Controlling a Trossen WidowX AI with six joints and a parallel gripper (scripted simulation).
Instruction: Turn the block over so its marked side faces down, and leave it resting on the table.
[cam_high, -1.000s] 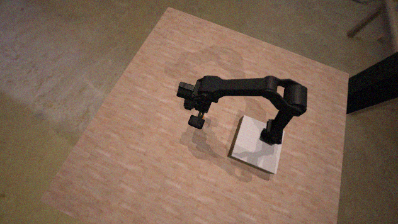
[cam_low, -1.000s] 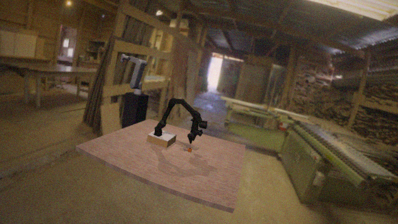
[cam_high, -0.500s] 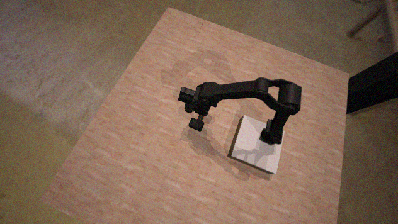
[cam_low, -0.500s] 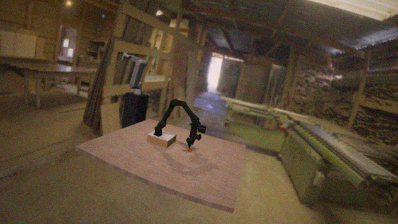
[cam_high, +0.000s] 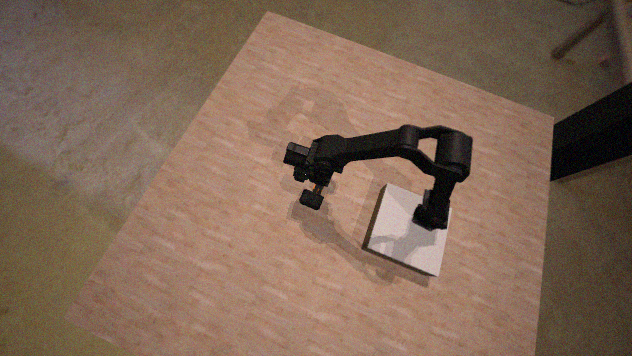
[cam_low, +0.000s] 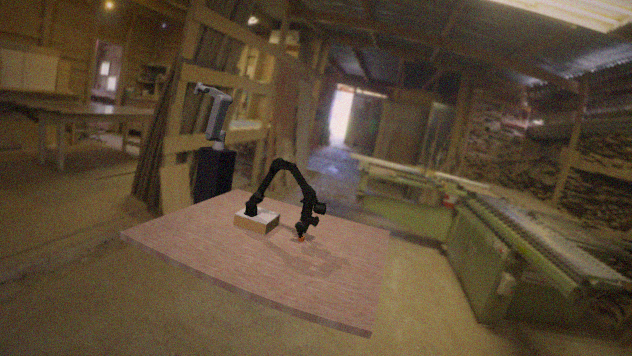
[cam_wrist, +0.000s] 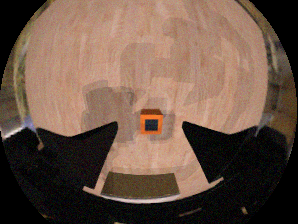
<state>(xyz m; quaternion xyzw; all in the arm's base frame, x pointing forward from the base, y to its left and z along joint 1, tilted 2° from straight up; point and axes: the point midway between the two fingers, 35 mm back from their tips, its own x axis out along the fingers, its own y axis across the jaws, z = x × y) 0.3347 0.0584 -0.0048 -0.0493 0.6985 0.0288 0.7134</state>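
The orange block is 10 mm below my gripper tip.
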